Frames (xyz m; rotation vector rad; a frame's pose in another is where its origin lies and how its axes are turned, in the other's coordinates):
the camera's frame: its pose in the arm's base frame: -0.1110 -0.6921 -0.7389 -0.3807 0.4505 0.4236
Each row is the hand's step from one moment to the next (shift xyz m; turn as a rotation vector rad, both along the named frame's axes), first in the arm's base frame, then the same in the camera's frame.
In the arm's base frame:
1: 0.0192 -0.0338 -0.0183 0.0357 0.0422 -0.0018
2: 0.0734 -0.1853 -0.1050 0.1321 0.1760 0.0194
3: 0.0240 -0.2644 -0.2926 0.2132 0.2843 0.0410
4: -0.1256 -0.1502 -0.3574 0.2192 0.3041 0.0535
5: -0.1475 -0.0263 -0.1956 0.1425 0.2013 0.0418
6: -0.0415 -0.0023 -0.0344 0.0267 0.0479 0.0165
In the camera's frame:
1: 0.0143 -0.0329 -0.0237 0.0429 0.0194 0.0290
2: 0.0548 -0.1640 -0.1444 0.1522 0.0817 0.1377
3: 0.0820 -0.1595 -0.3520 0.2409 0.1296 0.2305
4: 0.0263 0.0239 -0.4060 0.2458 0.1403 0.2516
5: -0.0329 0.0972 -0.2240 0.1574 0.0924 0.1710
6: -0.0178 0.0264 -0.0436 0.0284 0.0237 0.0437

